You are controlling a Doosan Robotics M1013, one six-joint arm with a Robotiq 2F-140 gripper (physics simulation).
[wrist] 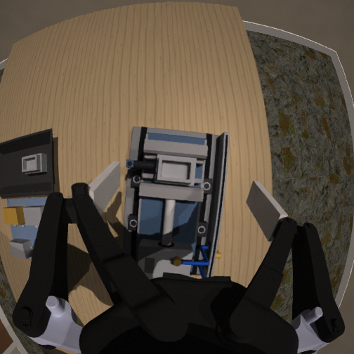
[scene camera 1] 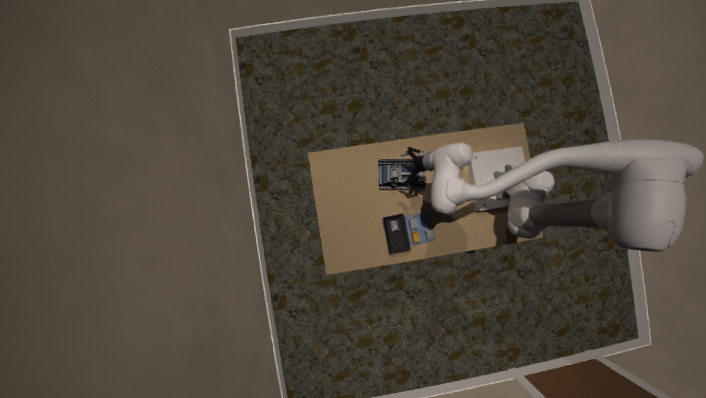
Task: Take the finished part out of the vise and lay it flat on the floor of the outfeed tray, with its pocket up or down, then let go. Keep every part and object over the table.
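Places are measured from the arm's base along level axes (x ahead, y left, z up), in metres.
Pixels of known places: gripper, fingertip midpoint: (scene camera 1: 400, 168).
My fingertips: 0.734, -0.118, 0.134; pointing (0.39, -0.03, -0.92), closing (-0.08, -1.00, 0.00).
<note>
Ahead of a thing's pixels: the offset from my fingertips to its top centre, as dx, dy, dz. "spot": to the spot under its first point.
The grey finished part @[+0.017, +0.009, -0.077] (scene camera 1: 395, 172) (wrist: 175, 170) sits pocket up between the jaws of the vise @[-0.050, +0.010, -0.093] (scene camera 1: 384, 174) (wrist: 170, 191). My gripper (scene camera 1: 406, 172) (wrist: 186, 183) is wide open and empty above the vise. In the wrist view one finger pad is left of the vise and the other right of it, level with the near jaw, slightly nearer than the part. The dark outfeed tray @[spot: -0.004, +0.457, -0.180] (scene camera 1: 398, 243) (wrist: 53, 167) lies left of the vise in the wrist view. A grey part with a pocket @[+0.019, +0.339, -0.145] (scene camera 1: 395, 226) (wrist: 34, 164) lies in it.
A blue plate @[-0.152, +0.368, -0.184] (scene camera 1: 423, 231) (wrist: 20, 231) beside the tray bears an orange block @[-0.114, +0.419, -0.148] (scene camera 1: 416, 237) (wrist: 13, 215) and grey blocks. A black arm (wrist: 144, 164) reaches over the vise's left side to the part. A tall rail (wrist: 220, 200) and blue hoses (wrist: 195, 262) stand on its right side.
</note>
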